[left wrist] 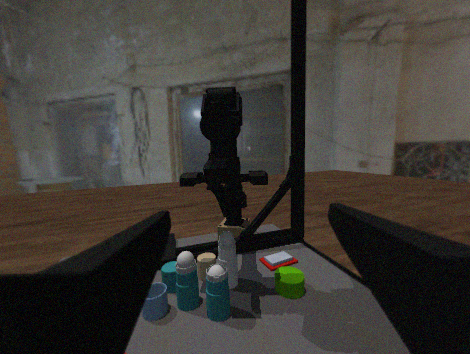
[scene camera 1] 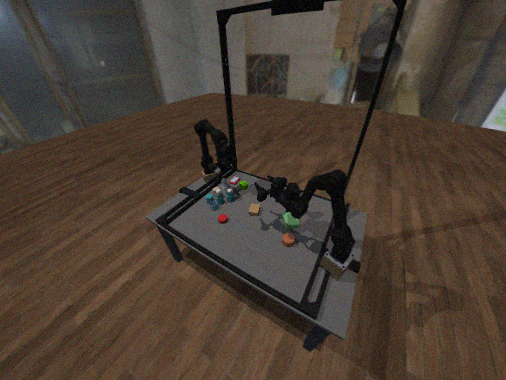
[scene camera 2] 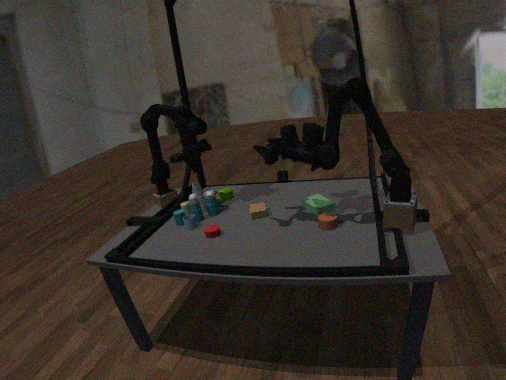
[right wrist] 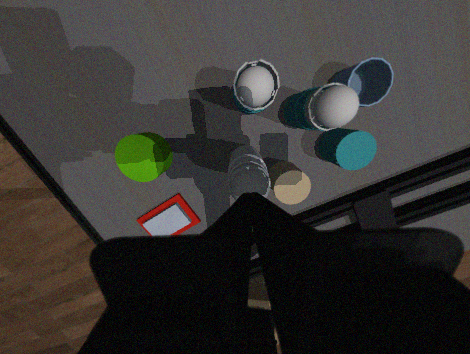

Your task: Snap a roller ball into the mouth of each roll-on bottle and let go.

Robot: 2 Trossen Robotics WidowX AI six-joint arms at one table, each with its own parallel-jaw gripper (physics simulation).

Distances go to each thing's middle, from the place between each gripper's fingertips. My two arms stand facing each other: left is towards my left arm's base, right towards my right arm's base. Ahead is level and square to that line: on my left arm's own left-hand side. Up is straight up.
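The teal cap (right wrist: 349, 149) is 13 cm ahead of my right hand, 2 cm to the right of it and 15 cm below it. I see the red-edged card (right wrist: 174, 216) 14 cm behind my right hand, 9 cm to the right of it and 16 cm below it, whereas the light blue cup (right wrist: 372, 79) is 15 cm ahead of my right hand, 6 cm to the left of it and 15 cm below it. As for the tan cap (right wrist: 290, 185), my right gripper is 5 cm short of it, 5 cm to the left of it and 15 cm above it.
The tan cap sits 38 cm to the right of my left hand, 7 cm ahead of it and 26 cm below it. The teal cap is 34 cm to the right of my left hand, 15 cm ahead of it and 26 cm below it, and the red-edged card is 42 cm to the right of my left hand, 13 cm behind it and 27 cm below it. With the light blue cup, my left hand is 17 cm short of it, 27 cm to the left of it and 26 cm above it.
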